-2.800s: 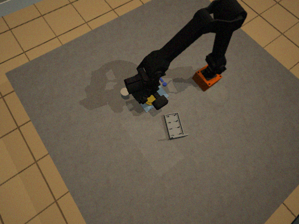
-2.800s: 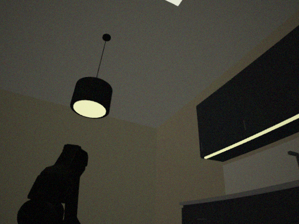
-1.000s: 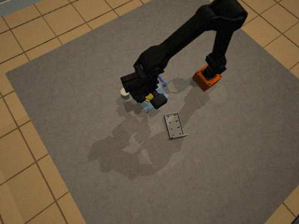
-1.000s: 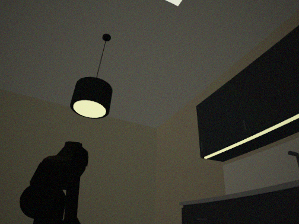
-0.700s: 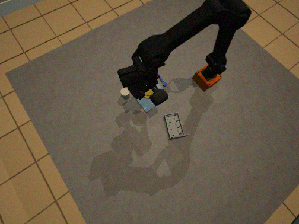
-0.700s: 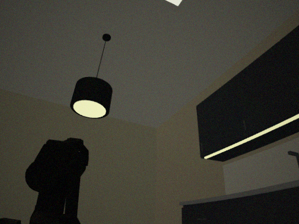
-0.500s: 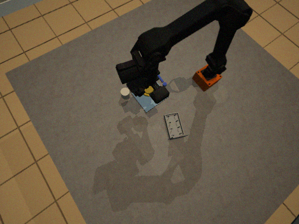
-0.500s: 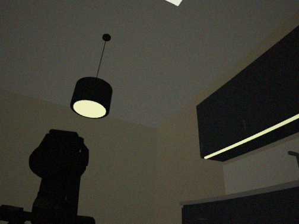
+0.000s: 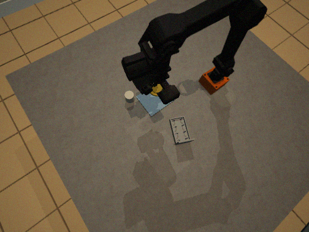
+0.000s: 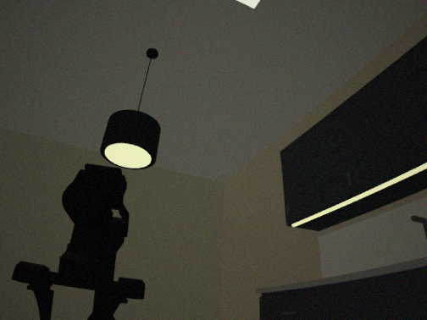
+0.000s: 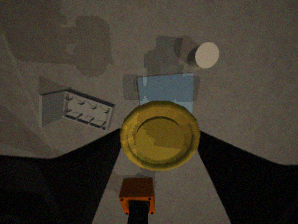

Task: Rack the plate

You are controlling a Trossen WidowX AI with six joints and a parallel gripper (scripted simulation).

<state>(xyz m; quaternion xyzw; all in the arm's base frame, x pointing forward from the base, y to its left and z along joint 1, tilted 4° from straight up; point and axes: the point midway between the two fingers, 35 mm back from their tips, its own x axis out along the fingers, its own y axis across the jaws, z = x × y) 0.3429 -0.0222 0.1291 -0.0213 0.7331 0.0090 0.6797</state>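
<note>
My gripper tip is now 40 mm past the grey dish rack, 170 mm to the right of it and 150 mm above it. Also, from my gripper tip: blue mat (20 mm behind, 30 mm to the right, 180 mm below); then yellow plate (10 mm above); then white cup (90 mm ahead, 90 mm to the right, 150 mm below).
</note>
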